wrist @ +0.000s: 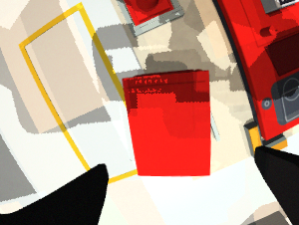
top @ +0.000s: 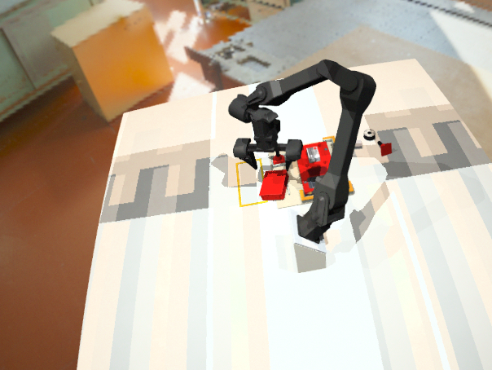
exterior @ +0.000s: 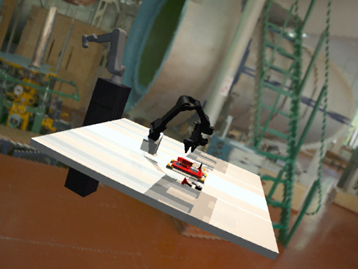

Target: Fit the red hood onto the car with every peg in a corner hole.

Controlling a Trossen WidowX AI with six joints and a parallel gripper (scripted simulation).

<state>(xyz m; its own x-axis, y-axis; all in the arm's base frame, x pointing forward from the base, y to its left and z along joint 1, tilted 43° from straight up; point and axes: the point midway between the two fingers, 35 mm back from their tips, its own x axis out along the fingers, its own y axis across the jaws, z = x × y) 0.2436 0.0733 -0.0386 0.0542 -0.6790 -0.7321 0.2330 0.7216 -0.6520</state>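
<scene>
Now: gripper tip 60 mm above the red hood. Round my gripper tip: black wheel: 180 mm ahead, 330 mm to the right, 80 mm below; white bit: 150 mm ahead, 280 mm to the right, 80 mm below; grey engine block: 100 mm ahead, 120 mm to the right, 60 mm below.
</scene>
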